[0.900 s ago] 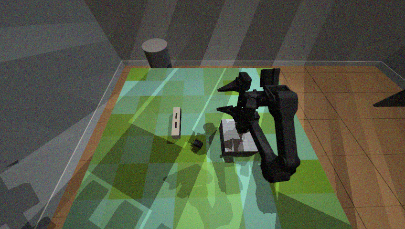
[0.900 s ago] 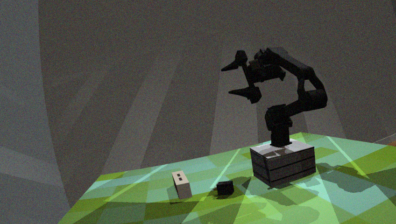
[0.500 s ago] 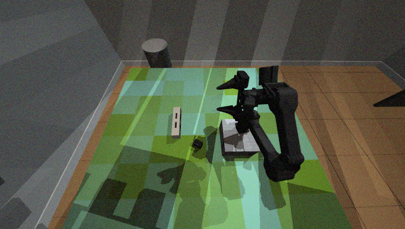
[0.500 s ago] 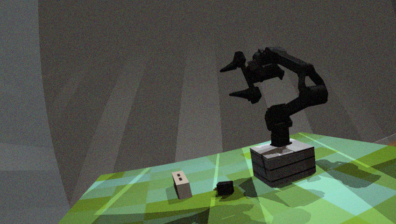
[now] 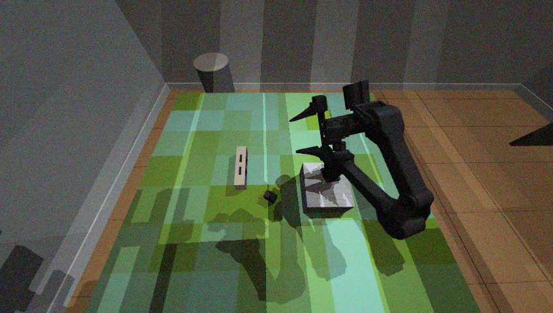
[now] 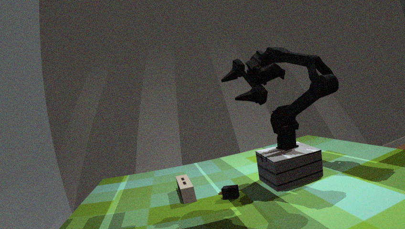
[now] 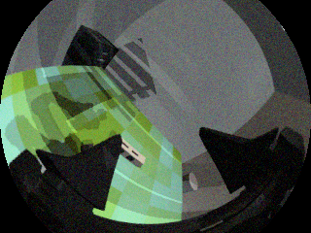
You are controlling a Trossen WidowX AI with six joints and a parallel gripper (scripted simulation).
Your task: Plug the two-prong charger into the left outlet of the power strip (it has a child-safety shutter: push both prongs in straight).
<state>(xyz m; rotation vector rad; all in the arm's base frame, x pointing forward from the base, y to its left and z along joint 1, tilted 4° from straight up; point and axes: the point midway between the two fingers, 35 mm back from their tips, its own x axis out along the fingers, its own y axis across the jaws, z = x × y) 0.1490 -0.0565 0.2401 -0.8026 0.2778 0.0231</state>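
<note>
My gripper tip is 9 cm short of the black two-prong charger, 5 cm to the right of it and 33 cm above it.
</note>
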